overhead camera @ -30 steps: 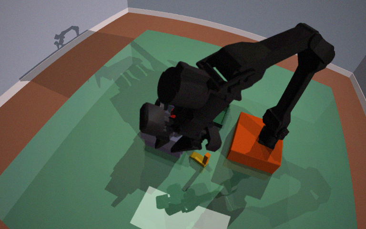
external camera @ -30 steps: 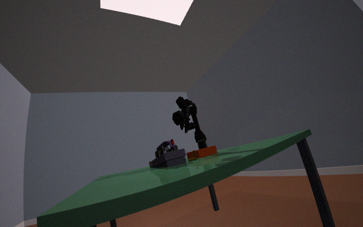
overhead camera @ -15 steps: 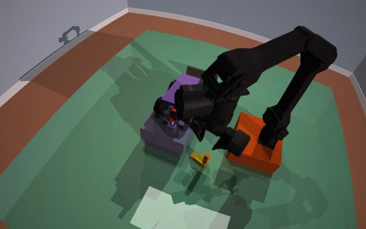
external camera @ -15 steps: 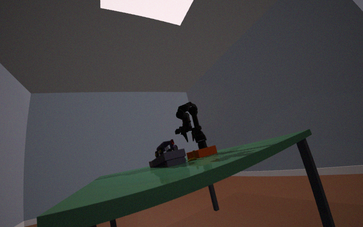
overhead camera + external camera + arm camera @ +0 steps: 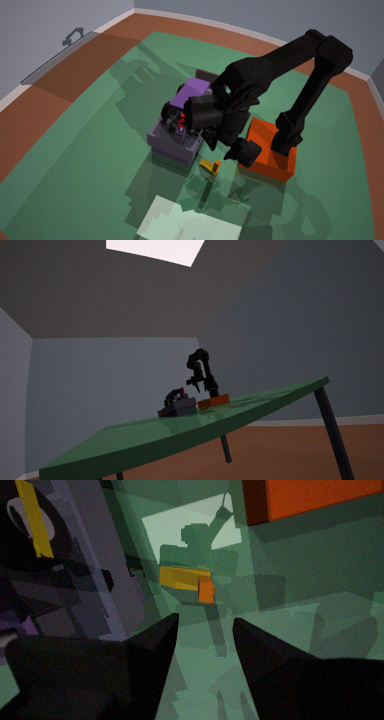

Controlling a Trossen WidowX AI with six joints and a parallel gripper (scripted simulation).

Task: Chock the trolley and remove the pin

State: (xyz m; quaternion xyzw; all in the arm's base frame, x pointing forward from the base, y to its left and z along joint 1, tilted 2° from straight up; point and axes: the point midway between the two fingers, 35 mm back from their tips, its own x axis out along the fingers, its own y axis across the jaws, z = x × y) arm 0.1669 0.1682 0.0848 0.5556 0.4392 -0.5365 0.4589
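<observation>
The yellow chock is 9 cm below my gripper tip, 2 cm ahead of it and 1 cm to the right of it. The rest, counted from my gripper tip: purple trolley (16 cm ahead, 12 cm to the right); stop pin (13 cm ahead, 2 cm above, 1 cm to the right); grey ramp (17 cm ahead, 13 cm to the right, 6 cm below).
</observation>
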